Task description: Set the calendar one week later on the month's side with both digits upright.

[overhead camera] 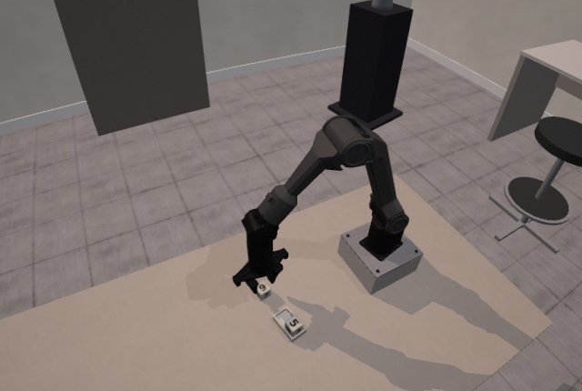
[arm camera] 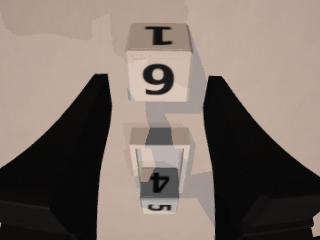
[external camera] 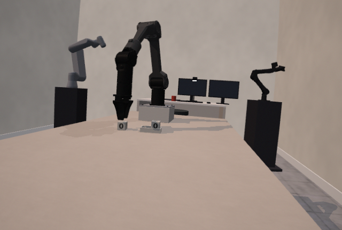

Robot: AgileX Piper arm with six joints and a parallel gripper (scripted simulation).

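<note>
Now: hand 3 cm above the white number cube. Also, from my hand: tray (11 cm to the left, 4 cm below).
</note>
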